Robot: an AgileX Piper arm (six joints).
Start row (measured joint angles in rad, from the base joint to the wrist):
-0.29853 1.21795 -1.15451 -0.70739 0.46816 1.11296
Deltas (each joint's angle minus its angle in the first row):
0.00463 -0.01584 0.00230 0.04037 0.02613 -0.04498
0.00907 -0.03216 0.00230 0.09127 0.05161 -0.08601
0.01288 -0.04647 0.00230 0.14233 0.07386 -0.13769
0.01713 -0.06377 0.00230 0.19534 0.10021 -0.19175
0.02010 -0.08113 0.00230 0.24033 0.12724 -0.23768
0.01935 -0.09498 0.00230 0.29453 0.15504 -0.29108
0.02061 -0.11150 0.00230 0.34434 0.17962 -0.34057
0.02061 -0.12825 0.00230 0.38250 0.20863 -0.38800
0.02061 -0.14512 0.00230 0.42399 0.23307 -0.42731
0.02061 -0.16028 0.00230 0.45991 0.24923 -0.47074
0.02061 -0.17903 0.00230 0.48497 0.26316 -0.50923
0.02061 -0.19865 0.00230 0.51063 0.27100 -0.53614
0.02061 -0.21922 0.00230 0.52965 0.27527 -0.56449
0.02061 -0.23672 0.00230 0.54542 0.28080 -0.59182
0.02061 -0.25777 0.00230 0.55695 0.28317 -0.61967
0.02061 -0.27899 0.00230 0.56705 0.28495 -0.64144
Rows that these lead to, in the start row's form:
-0.29390 1.20211 -1.15221 -0.66702 0.49429 1.06798
-0.28946 1.18579 -1.15221 -0.61612 0.51977 1.02695
-0.28565 1.17148 -1.15221 -0.56506 0.54202 0.97527
-0.28140 1.15418 -1.15221 -0.51205 0.56837 0.92121
-0.27843 1.13682 -1.15221 -0.46706 0.59540 0.87528
-0.27918 1.12297 -1.15221 -0.41286 0.62320 0.82188
-0.27792 1.10645 -1.15221 -0.36305 0.64778 0.77239
-0.27792 1.08970 -1.15221 -0.32489 0.67679 0.72496
-0.27792 1.07283 -1.15221 -0.28340 0.70123 0.68565
-0.27792 1.05767 -1.15221 -0.24748 0.71739 0.64222
-0.27792 1.03892 -1.15221 -0.22242 0.73132 0.60373
-0.27792 1.01930 -1.15221 -0.19676 0.73916 0.57682
-0.27792 0.99873 -1.15221 -0.17774 0.74343 0.54847
-0.27792 0.98123 -1.15221 -0.16197 0.74896 0.52114
-0.27792 0.96018 -1.15221 -0.15044 0.75133 0.49329
-0.27792 0.93896 -1.15221 -0.14034 0.75311 0.47152

